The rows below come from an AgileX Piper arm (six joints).
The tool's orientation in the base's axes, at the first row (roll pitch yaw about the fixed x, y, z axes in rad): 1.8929 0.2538 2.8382
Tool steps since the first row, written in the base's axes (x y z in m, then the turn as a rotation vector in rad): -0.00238 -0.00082 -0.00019 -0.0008 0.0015 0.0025; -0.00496 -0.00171 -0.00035 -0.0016 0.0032 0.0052; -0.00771 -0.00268 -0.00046 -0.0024 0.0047 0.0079; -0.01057 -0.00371 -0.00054 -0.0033 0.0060 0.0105; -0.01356 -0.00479 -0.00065 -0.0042 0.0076 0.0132; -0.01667 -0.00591 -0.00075 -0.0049 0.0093 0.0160; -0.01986 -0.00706 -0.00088 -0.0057 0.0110 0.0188
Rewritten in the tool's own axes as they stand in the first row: 0.00201 -0.00016 -0.00152 0.0005 0.0030 0.0003; 0.00418 -0.00030 -0.00318 0.0011 0.0062 0.0007; 0.00646 -0.00040 -0.00499 0.0016 0.0093 0.0009; 0.00883 -0.00048 -0.00690 0.0021 0.0123 0.0009; 0.01130 -0.00059 -0.00889 0.0028 0.0155 0.0011; 0.01388 -0.00068 -0.01097 0.0032 0.0188 0.0015; 0.01653 -0.00081 -0.01309 0.0037 0.0221 0.0019
